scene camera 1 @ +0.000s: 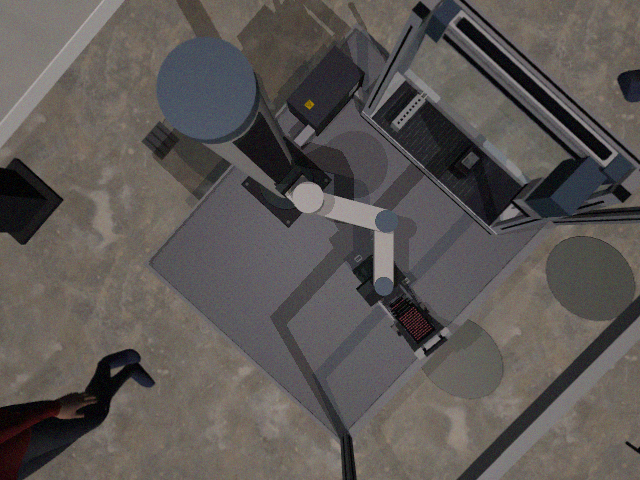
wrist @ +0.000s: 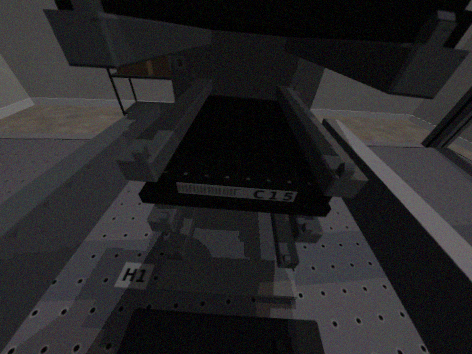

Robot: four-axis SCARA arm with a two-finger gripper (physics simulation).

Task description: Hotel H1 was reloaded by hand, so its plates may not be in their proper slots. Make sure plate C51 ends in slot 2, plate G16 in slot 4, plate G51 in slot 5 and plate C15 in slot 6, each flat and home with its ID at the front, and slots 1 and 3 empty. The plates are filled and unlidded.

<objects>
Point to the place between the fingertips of the gripper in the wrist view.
240, 126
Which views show the gripper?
Scene camera 1 and the wrist view: all of them.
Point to an H1 label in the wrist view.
At 134, 275
</objects>
